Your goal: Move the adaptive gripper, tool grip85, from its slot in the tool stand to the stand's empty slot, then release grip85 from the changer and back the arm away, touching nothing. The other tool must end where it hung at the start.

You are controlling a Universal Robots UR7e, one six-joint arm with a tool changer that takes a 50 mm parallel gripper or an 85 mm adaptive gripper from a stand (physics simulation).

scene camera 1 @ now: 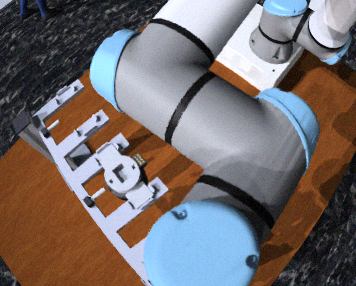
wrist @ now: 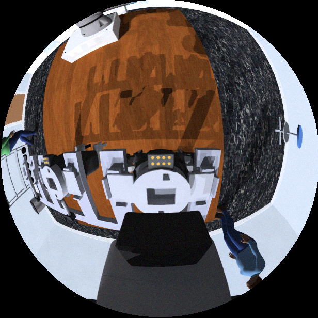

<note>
In view: a tool grip85 (wrist: 160,182).
</note>
